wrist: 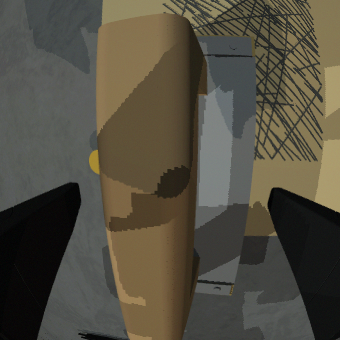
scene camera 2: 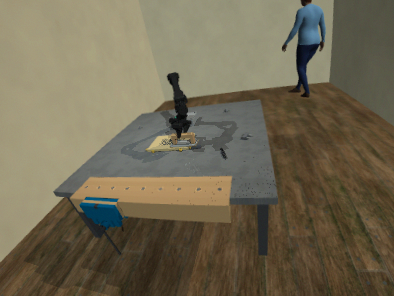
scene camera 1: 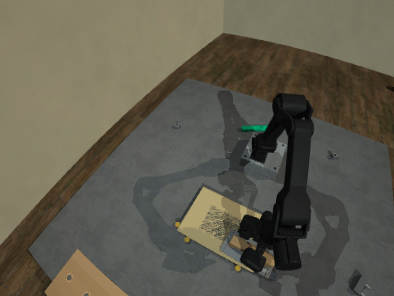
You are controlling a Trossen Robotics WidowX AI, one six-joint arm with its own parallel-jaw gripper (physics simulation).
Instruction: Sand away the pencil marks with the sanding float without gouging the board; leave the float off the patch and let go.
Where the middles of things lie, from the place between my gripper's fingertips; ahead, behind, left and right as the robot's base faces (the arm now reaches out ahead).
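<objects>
The sanding float point(scene camera 1: 233, 246) is 1 cm below my hand, and it's 1 cm ahead of it and 1 cm to the left of it as well. There's also the pale wooden board point(scene camera 1: 190, 226), which is 11 cm below my hand, 10 cm to the right of it and 4 cm behind it.
</objects>
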